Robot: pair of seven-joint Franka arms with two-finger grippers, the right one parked.
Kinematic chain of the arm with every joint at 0, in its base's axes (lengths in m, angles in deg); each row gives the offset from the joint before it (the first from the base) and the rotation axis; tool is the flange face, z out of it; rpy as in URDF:
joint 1: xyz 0 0 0.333 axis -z
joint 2: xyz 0 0 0 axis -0.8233 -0.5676 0
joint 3: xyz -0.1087 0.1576 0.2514 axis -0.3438 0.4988 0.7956
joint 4: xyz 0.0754 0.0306 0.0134 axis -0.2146 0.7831 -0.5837
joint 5: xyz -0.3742 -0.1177 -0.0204 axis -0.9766 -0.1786 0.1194
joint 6: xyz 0 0 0 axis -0.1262 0.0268 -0.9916
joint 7: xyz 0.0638 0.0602 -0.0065 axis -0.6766 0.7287 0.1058
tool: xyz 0.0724 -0.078 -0.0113 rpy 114.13 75 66.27
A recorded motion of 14 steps. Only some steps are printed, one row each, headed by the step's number.
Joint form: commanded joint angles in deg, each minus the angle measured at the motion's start. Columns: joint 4, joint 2, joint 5, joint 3, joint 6, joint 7, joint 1.
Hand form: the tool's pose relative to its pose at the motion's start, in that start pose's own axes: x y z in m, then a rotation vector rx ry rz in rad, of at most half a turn. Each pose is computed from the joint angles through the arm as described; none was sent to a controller.
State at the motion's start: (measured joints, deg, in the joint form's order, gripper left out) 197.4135 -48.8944 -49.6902 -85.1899 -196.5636 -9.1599 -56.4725
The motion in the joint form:
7: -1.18 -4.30 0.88 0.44 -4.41 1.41 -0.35
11: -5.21 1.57 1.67 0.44 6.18 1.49 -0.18
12: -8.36 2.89 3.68 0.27 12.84 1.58 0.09
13: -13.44 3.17 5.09 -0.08 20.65 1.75 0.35
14: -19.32 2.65 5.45 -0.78 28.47 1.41 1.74
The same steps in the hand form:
7: 0.0117 0.0056 0.0258 -0.0228 0.0080 -0.0285
11: 0.0153 0.0133 -0.0431 0.0048 0.0311 -0.0179
12: 0.0149 0.0177 -0.0697 0.0549 0.0447 0.0063
13: 0.0162 0.0267 -0.1006 0.1048 0.0499 0.0183
14: 0.0044 0.0434 -0.1309 0.1463 0.0399 0.0515

